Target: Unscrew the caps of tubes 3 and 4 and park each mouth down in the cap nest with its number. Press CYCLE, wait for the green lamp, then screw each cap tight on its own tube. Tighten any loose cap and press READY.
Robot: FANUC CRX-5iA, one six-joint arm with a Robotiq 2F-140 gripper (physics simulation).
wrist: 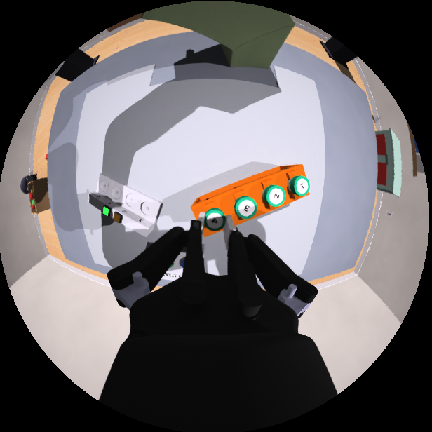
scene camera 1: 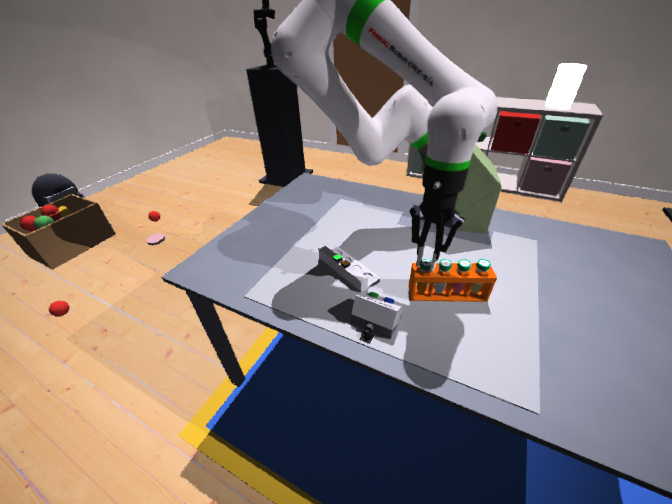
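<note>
An orange rack (scene camera 1: 453, 297) (wrist: 225, 200) holds the tubes upright, each with a green-rimmed white cap on top. My gripper (scene camera 1: 427, 261) (wrist: 214, 221) points down at the rack's left end, shut on cap 4 (scene camera 1: 426, 266) (wrist: 215, 219), one fingertip on either side. Cap 3 (scene camera 1: 445, 264) (wrist: 246, 208) sits on its tube beside it, followed by cap 2 (scene camera 1: 463, 265) (wrist: 274, 196) and cap 1 (scene camera 1: 483, 264) (wrist: 300, 186). The cap nest (scene camera 1: 353, 269) (wrist: 124, 199) shows round seats. Its green lamp (scene camera 1: 337, 257) (wrist: 105, 211) is lit. The button box (scene camera 1: 375, 313) has green and blue buttons; my gripper partly hides it in the wrist view.
A light mat (scene camera 1: 493, 347) (wrist: 300, 115) lies under the rack, nest and button box on the grey table (scene camera 1: 591, 325). A green angular block (scene camera 1: 480, 195) (wrist: 250, 37) stands behind the rack. The button box is near the front edge, between nest and rack.
</note>
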